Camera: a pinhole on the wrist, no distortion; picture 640 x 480 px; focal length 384.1 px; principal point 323.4 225.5 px. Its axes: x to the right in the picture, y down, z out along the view. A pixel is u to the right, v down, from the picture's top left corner.
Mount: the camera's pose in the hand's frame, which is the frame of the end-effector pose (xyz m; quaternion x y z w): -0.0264 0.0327 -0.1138 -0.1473 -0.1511 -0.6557 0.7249
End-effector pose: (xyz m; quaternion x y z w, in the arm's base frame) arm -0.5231 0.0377 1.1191 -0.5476 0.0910 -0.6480 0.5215
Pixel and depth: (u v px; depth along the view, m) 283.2 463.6 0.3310
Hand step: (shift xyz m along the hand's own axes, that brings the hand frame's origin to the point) 0.1660 0.2202 0.1703
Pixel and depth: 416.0 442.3 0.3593
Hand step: 0.1743 0.1217 0.2461
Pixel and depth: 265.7 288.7 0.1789
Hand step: -0.0043 0.1336 0.0376
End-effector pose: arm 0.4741 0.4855 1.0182 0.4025 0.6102 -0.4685 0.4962
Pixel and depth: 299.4 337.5 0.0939
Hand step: -0.0021 0.0793 -0.0311
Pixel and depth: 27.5 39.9 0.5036
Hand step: -0.3182 0.5681 0.1888
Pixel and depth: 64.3 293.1 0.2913
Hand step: -0.0015 0.3357 0.0698
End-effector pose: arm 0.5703 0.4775 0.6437 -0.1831 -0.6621 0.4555 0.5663
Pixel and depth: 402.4 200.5 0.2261
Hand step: -0.0425 0.0822 0.1116
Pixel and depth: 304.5 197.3 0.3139
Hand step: -0.0589 0.1737 0.1661
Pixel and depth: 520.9 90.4 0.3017
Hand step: -0.1252 0.0061 0.2266
